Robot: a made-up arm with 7 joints.
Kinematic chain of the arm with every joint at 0, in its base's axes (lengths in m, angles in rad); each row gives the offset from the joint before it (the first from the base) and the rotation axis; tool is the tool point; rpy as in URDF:
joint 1: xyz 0 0 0.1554 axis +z
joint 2: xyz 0 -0.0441 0.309 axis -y
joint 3: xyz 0 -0.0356 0.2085 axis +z
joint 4: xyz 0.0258 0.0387 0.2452 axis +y
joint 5: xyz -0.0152 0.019 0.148 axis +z
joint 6: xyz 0 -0.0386 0.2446 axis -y
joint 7: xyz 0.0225 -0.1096 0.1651 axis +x
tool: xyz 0 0 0 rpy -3.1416 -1.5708 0
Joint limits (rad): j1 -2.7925..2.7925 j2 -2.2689..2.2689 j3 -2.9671..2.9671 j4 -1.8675..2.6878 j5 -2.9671..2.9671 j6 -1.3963..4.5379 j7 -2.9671..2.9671
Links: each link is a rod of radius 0.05 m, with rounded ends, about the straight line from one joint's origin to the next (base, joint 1, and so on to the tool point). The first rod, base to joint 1, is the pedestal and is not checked.
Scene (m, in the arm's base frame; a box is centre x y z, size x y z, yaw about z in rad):
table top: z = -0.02
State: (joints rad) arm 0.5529 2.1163 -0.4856 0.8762 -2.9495 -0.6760 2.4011
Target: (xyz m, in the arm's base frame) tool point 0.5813 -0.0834 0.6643
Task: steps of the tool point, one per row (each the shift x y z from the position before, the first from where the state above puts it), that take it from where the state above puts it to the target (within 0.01 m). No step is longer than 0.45 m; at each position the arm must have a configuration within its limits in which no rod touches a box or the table.
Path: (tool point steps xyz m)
1: 0.3029 -0.2527 0.1714
2: 0.4099 -0.0655 0.1241
3: 0.3834 0.1496 0.0673
4: 0.2353 0.3048 0.0158
5: 0.0310 0.3399 -0.0178

